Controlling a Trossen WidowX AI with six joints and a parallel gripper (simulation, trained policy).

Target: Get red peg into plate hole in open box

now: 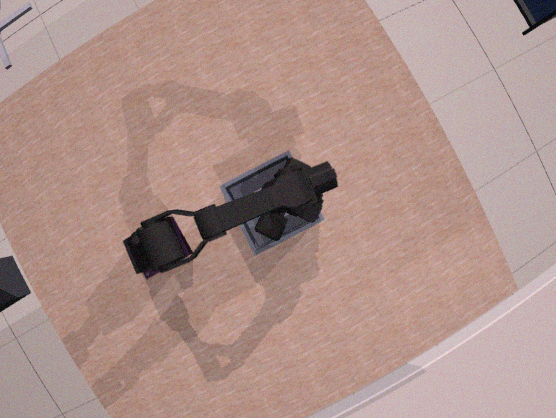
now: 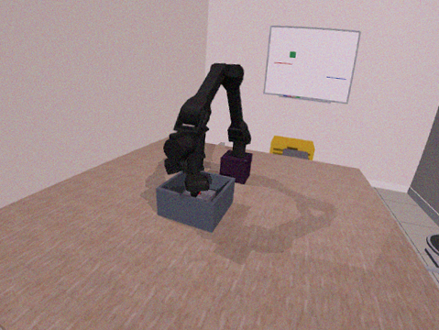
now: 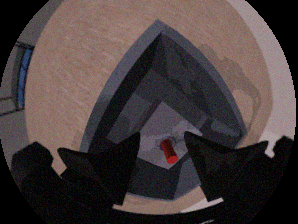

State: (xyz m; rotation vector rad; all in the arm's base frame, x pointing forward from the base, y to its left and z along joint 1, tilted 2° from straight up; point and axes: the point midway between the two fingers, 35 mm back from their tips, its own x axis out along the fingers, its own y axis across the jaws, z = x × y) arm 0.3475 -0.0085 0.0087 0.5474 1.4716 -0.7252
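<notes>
Right now my gripper tip is 2 cm past the red peg, 1 cm to the right of it and 2 cm above it. The rest, counted from my gripper tip: grey box (2 cm behind, 1 cm to the left, 4 cm below); then plate (2 cm behind, 1 cm to the left, 2 cm below).
</notes>
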